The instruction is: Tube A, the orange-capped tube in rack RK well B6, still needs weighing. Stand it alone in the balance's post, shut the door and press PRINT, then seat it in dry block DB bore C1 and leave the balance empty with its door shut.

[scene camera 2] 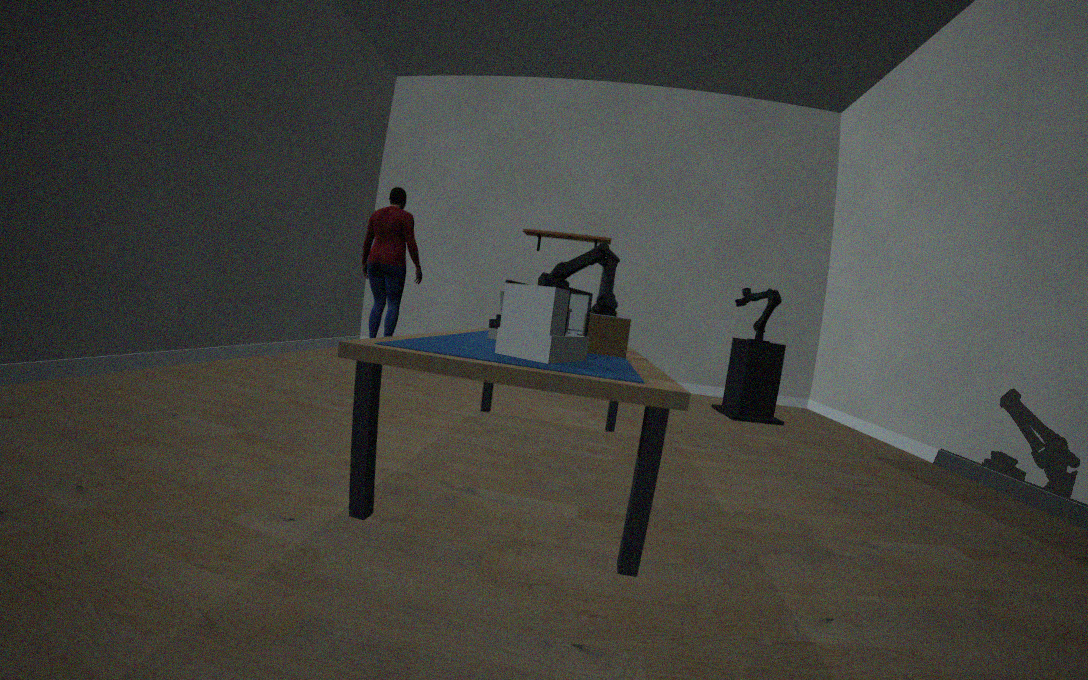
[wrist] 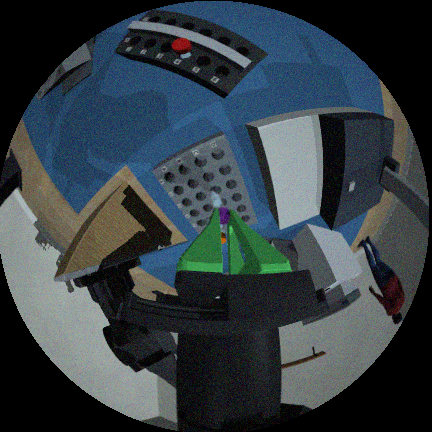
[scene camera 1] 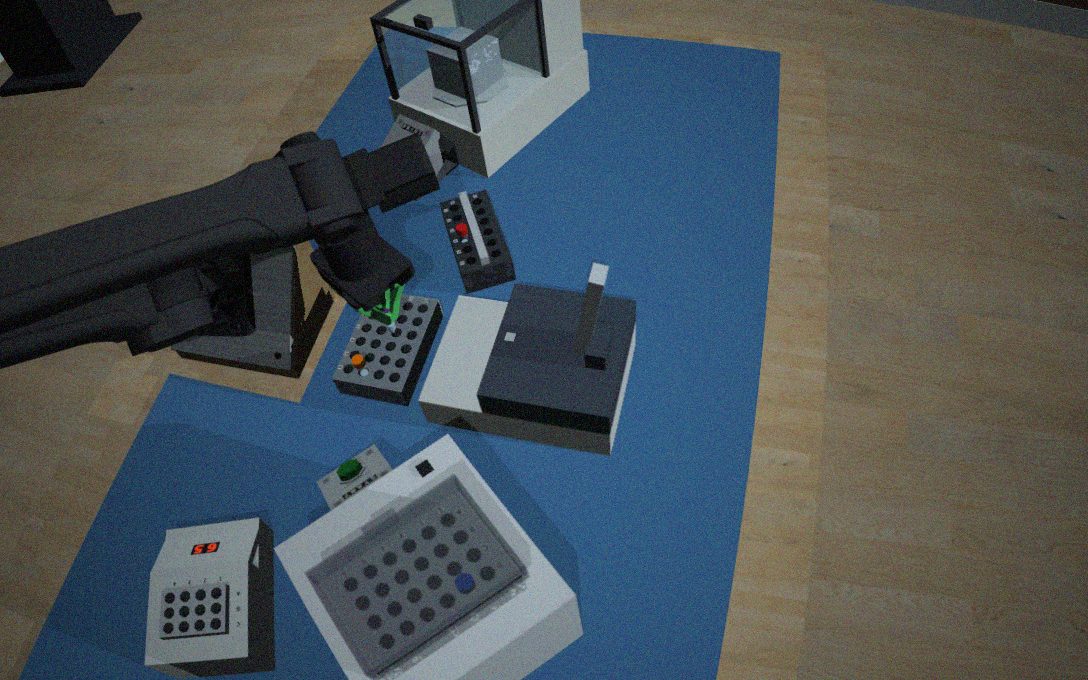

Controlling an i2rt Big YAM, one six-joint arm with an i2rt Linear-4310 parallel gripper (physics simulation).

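Places are measured from the arm's base along level axes (x back, y left, z down), in centimetres.
Pixels of known places: gripper, fingertip midpoint: [wrist: 222, 213] [scene camera 1: 388, 318]; arm's base at its link origin: [scene camera 2: 606, 331] [wrist: 102, 266] [scene camera 1: 223, 283].
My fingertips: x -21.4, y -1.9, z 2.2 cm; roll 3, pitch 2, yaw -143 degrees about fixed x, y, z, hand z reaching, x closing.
Ahead of a thing's pixels: the offset from my fingertips to its top centre. "spot": to the spot under its first point.
Tube A's orange cap {dz +1.2, dx +2.7, dy -4.9 cm} [scene camera 1: 357, 360] [wrist: 223, 240] shows low over the grey rack RK {dz +3.6, dx +1.3, dy -0.2 cm} [scene camera 1: 373, 393] [wrist: 212, 165], at the end away from my fingers. My gripper [scene camera 1: 385, 309] [wrist: 222, 213] has green fingers, shut on a purple-capped tube {dz -0.9, dx +0.3, dy +0.3 cm} [wrist: 224, 216] over another part of the rack. Its pale body shows below the fingertips; whether its lower end is clear of the well is hard to tell. The balance {spot: dz +3.9, dx -8.2, dy +36.1 cm} [scene camera 1: 521, 132] stands at the top in scene camera 1, with a glass chamber; its door's state is unclear. The dry block DB {dz -0.4, dx +11.9, dy -32.5 cm} [scene camera 1: 260, 593] is at lower left, its visible bores empty.
A dark rack {dz +1.8, dx -5.8, dy +16.1 cm} [scene camera 1: 491, 276] [wrist: 225, 86] with a red-capped tube {dz +1.0, dx -4.8, dy +14.6 cm} [scene camera 1: 461, 229] [wrist: 181, 45] lies between RK and the balance. A white-and-dark lidded device {spot: dz -1.4, dx -18.7, dy -3.9 cm} [scene camera 1: 553, 352] [wrist: 360, 165] with an upright lever stands beside RK. A large white block unit {spot: dz -6.4, dx -22.9, dy -31.0 cm} [scene camera 1: 553, 613] and a green-button box {spot: dz -0.7, dx -1.0, dy -18.5 cm} [scene camera 1: 349, 469] stand nearer.
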